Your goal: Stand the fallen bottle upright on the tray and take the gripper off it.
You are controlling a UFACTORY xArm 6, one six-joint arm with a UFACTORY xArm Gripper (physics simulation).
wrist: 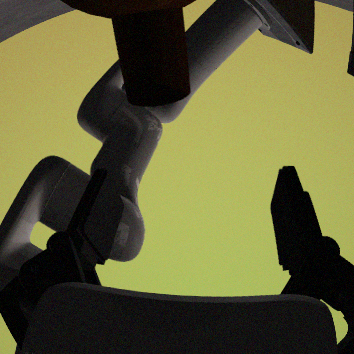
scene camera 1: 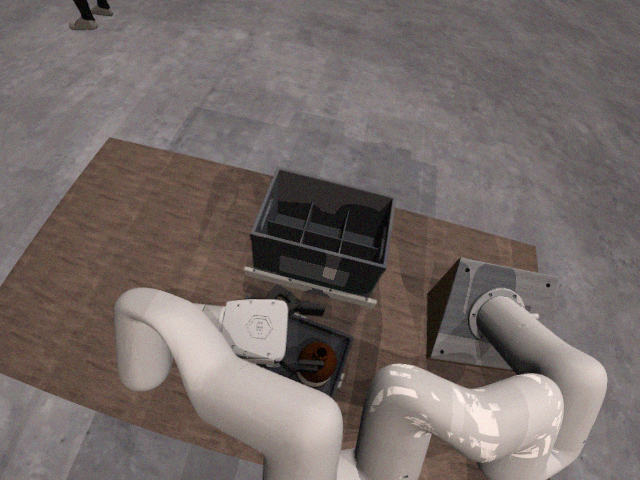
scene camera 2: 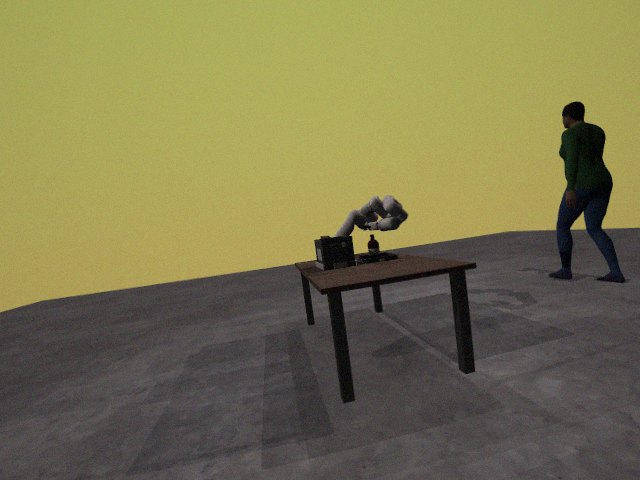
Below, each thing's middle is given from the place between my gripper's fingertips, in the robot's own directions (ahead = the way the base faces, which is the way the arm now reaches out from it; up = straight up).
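Labels:
Brown bottle (scene camera 1: 319, 351): 13 cm below my hand, 1 cm to the left. Pale strip (scene camera 1: 258, 274): 19 cm below my hand, 17 cm to the right, 2 cm ahead.

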